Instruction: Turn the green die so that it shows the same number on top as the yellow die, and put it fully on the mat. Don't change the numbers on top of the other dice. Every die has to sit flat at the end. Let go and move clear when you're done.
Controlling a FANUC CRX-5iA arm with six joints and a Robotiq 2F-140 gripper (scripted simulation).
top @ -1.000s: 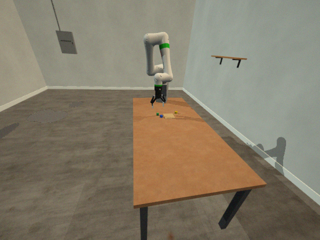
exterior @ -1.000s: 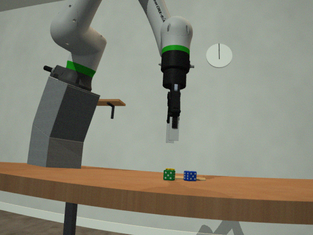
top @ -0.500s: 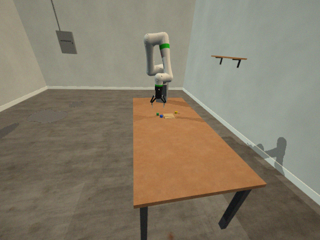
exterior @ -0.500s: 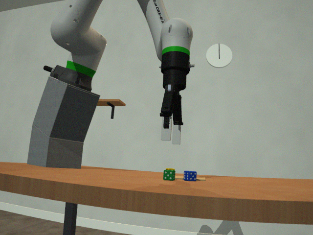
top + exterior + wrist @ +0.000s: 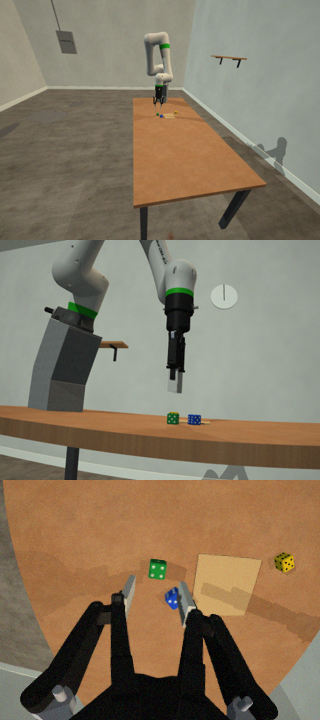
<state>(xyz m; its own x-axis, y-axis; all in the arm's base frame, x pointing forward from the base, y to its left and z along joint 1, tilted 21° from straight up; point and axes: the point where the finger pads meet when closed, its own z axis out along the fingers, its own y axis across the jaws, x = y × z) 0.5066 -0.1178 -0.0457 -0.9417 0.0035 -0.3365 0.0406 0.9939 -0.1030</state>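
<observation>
Now: hand 110 mm above the green die. Round my hand: blue die (60 mm ahead, 40 mm to the left, 110 mm below); yellow die (50 mm behind, 270 mm to the left, 110 mm below); tan mat (30 mm ahead, 150 mm to the left, 120 mm below).
</observation>
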